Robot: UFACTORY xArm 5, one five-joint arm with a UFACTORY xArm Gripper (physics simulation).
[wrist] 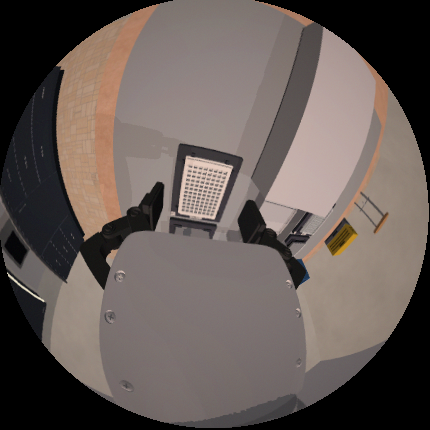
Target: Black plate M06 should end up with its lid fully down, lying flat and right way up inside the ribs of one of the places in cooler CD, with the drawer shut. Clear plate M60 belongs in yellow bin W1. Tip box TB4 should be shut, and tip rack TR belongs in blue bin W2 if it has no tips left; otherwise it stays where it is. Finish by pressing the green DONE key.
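Frame: origin at the arm's base, x left, y back, z up, level; metres.
Seen in the pictures: gripper, fingertip midpoint: [203,202].
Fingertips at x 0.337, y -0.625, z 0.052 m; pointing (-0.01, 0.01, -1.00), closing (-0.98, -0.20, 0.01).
A point is followed by its place in that frame.
My gripper [203,202] {z 0.052, x 0.337, y -0.625 m} is open with nothing between its fingers. In the wrist view its fingers stand either side of the lower part of a white well plate [205,187] {z -0.061, x 0.314, y -0.586 m}, with a height gap that I cannot judge. The plate lies in a dark holder [210,152] {z -0.071, x 0.335, y -0.650 m}. A small blue piece [304,272], which looks like part of blue bin W2, shows behind the right finger. Plates M06 and M60, yellow bin W1, tip box TB4, tip rack TR and the DONE key do not show. A large pale cabinet [325,120] {z 0.000, x 0.223, y -0.811 m} stands at the right; no label on it is readable.
A second dark holder [172,227] {z -0.071, x 0.342, y -0.443 m} shows partly below the white plate, cut off by the gripper body. Another light plate [315,224] {z -0.059, x -0.070, y -0.631 m} lies beyond the cabinet. A yellow and dark crate [343,238] and a stool [381,223] stand on the floor at the right. Dark cabinets [32,150] stand at far left.
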